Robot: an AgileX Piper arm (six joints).
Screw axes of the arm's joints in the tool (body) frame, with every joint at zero. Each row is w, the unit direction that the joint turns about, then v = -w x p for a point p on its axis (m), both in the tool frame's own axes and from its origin. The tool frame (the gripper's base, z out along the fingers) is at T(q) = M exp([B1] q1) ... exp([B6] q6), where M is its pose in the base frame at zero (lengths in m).
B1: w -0.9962 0 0.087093 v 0 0.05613 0
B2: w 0 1 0 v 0.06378 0 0.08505
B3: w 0 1 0 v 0.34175 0 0.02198
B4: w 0 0 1 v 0 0 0
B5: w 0 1 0 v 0.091 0 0
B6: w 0 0 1 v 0 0 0
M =
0.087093 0 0.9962 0.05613
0 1 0 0
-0.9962 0 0.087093 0.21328
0 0 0 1
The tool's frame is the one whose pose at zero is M.
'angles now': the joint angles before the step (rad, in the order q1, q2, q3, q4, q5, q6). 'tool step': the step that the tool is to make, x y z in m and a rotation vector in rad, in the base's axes. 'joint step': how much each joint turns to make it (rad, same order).
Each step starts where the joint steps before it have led.
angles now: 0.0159, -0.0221, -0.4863, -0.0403, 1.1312, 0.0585
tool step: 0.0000, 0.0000, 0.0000, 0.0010, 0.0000, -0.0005
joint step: 0.0001, 0.0000, 0.0000, 0.0000, 0.0000, 0.0012
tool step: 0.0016, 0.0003, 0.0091, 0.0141, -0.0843, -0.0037
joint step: -0.0002, -0.0002, -0.0123, 0.0019, -0.0715, 0.0145
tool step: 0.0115, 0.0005, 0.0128, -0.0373, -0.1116, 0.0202
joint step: 0.0001, 0.0388, -0.0001, 0.0004, -0.1511, -0.0392
